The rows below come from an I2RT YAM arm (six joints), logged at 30 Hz.
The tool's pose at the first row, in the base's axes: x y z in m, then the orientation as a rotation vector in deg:
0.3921 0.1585 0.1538 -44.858 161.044 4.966
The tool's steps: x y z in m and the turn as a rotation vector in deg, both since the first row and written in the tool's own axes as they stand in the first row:
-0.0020 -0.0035 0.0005 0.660 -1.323 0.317
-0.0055 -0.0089 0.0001 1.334 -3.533 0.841
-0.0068 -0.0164 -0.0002 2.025 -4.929 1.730
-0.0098 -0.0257 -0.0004 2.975 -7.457 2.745
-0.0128 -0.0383 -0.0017 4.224 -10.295 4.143
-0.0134 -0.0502 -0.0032 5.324 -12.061 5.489
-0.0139 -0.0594 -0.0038 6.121 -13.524 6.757
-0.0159 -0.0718 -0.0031 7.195 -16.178 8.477
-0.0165 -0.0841 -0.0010 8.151 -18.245 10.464
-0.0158 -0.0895 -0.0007 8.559 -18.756 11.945
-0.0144 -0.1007 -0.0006 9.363 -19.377 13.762
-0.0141 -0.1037 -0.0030 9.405 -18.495 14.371
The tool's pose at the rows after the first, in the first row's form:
0.3957 0.1566 0.1538 -43.928 159.817 4.575
0.4013 0.1537 0.1550 -42.491 157.832 4.525
0.4062 0.1479 0.1556 -40.772 156.742 4.217
0.4135 0.1414 0.1565 -38.571 154.568 3.984
0.4222 0.1320 0.1585 -35.757 152.155 3.522
0.4286 0.1219 0.1601 -33.332 150.727 2.885
0.4336 0.1142 0.1608 -31.168 149.590 2.538
0.4418 0.1047 0.1606 -28.133 147.377 2.316
0.4491 0.0947 0.1588 -24.942 145.770 2.085
0.4514 0.0897 0.1583 -22.841 145.582 1.953
0.4560 0.0795 0.1579 -20.214 145.253 1.403
0.4568 0.0765 0.1602 -19.561 146.220 1.134

